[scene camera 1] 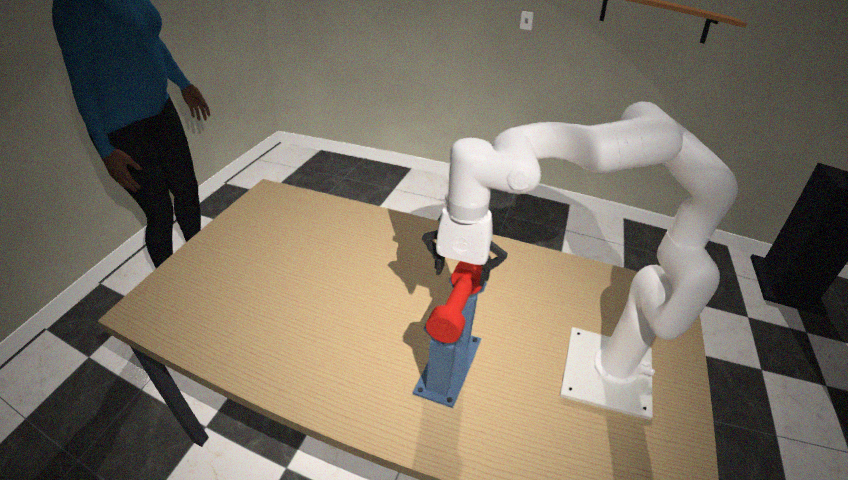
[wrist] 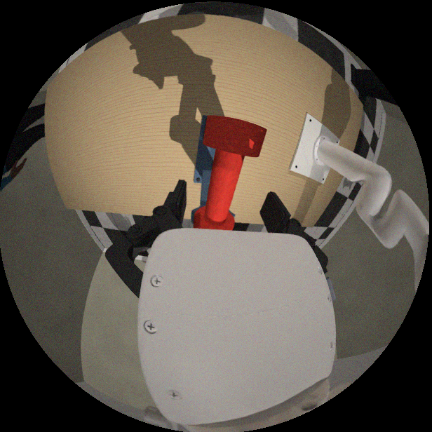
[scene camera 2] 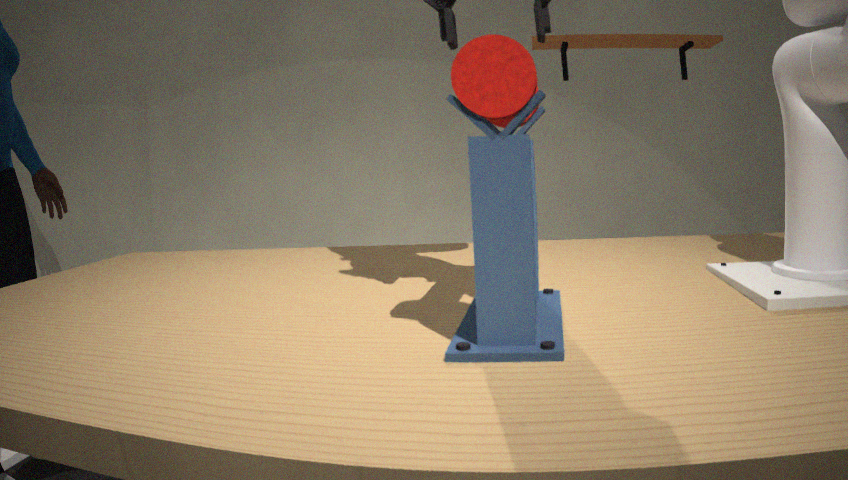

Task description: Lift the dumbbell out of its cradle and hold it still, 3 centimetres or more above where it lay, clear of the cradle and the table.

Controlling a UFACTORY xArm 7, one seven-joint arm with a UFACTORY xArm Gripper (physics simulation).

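Where they show: gripper, fingertip midpoint: [scene camera 1: 461, 276]; arm's base, origin of the base link: [scene camera 1: 616, 366] [scene camera 2: 816, 272].
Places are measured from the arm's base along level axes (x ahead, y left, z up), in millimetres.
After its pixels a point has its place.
The red dumbbell [scene camera 1: 457, 302] @(x 405, y 171, z 243 mm) [scene camera 2: 493, 76] @(x 412, y 238, z 224 mm) [wrist: 226, 185] lies level in the V-shaped rests of the blue cradle [scene camera 1: 447, 364] @(x 393, y 236, z 120 mm) [scene camera 2: 504, 237] @(x 410, y 236, z 92 mm). My gripper [scene camera 1: 462, 274] @(x 414, y 129, z 275 mm) [scene camera 2: 497, 41] @(x 414, y 129, z 275 mm) [wrist: 227, 196] is open and empty, pointing down over the far part of the dumbbell. In scene camera 1 the gripper body hides part of the far head. In scene camera 2 the fingertips stand to the left and right of the dumbbell, about level with the near head's top. In the wrist view the dumbbell's handle runs between the two fingers, nearer the left one. Any contact cannot be made out.
The cradle is bolted to the wooden table [scene camera 1: 285, 297] @(x 912, y 112, z -9 mm) [scene camera 2: 238, 356] @(x 656, y 266, z -9 mm) [wrist: 100, 150]. The white arm base plate [scene camera 1: 580, 368] @(x 95, y 41, z 2 mm) [scene camera 2: 767, 297] @(x 129, y 128, z 3 mm) [wrist: 305, 150] is to its right. A person [scene camera 1: 142, 118] [scene camera 2: 11, 166] stands beyond the table's left side. A wall shelf [scene camera 1: 690, 8] [scene camera 2: 624, 41] hangs behind.
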